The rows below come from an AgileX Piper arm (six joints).
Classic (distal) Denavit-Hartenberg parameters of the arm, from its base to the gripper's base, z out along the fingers. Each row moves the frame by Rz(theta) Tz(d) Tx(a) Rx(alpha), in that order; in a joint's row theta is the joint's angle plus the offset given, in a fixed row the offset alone. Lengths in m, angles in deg.
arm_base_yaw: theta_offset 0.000  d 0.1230  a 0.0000  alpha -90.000
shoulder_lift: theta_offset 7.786  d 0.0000  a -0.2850  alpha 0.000
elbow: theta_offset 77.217  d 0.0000  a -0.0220  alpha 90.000
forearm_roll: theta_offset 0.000  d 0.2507  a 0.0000  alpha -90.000
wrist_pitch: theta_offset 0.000  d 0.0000  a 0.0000  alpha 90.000
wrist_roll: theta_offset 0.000  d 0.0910  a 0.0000  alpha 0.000
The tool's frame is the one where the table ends.
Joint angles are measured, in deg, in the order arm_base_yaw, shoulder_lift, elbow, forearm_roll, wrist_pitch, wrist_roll. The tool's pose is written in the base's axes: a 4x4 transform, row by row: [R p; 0 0 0 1], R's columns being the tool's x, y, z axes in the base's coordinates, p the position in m. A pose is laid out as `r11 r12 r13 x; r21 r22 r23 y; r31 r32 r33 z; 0 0 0 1`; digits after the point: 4 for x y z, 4 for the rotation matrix.
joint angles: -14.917 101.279 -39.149 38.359 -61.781 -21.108
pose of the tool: -0.0333 0.7434 0.6680 0.3001; -0.0001 0.6683 -0.7438 -0.1314; -0.9994 -0.0248 -0.0222 0.1917; 0 0 0 1
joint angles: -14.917 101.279 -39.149 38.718 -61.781 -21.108
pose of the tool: -0.0324 0.7470 0.6641 0.2997; 0.0034 0.6645 -0.7473 -0.1317; -0.9995 -0.0220 -0.0241 0.1915; 0 0 0 1
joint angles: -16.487 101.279 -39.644 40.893 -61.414 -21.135
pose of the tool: -0.0218 0.7837 0.6208 0.2956; 0.0269 0.6212 -0.7832 -0.1420; -0.9994 -0.0004 -0.0346 0.1919; 0 0 0 1
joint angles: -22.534 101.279 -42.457 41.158 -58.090 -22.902
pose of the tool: -0.0274 0.8343 0.5506 0.2892; 0.0411 0.5513 -0.8333 -0.1750; -0.9988 -0.0002 -0.0494 0.1985; 0 0 0 1
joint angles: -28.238 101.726 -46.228 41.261 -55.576 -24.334
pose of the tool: -0.0126 0.8767 0.4809 0.2831; 0.0408 0.4810 -0.8758 -0.2082; -0.9991 0.0086 -0.0418 0.2084; 0 0 0 1
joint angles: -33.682 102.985 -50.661 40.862 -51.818 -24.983
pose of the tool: -0.0003 0.9042 0.4272 0.2778; 0.0569 0.4265 -0.9027 -0.2414; -0.9984 0.0240 -0.0515 0.2154; 0 0 0 1
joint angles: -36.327 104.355 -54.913 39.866 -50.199 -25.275
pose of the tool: 0.0202 0.9123 0.4091 0.2804; 0.0389 0.4082 -0.9121 -0.2618; -0.9990 0.0344 -0.0272 0.2247; 0 0 0 1
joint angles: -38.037 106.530 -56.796 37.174 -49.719 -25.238
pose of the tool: -0.0067 0.9099 0.4147 0.2826; 0.0225 0.4147 -0.9097 -0.2744; -0.9997 0.0033 -0.0233 0.2198; 0 0 0 1
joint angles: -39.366 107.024 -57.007 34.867 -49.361 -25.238
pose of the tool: -0.0308 0.9064 0.4212 0.2798; 0.0084 0.4217 -0.9067 -0.2806; -0.9995 -0.0244 -0.0206 0.2180; 0 0 0 1
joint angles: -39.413 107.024 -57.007 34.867 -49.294 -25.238
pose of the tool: -0.0312 0.9066 0.4209 0.2796; 0.0094 0.4214 -0.9068 -0.2808; -0.9995 -0.0244 -0.0217 0.2179; 0 0 0 1
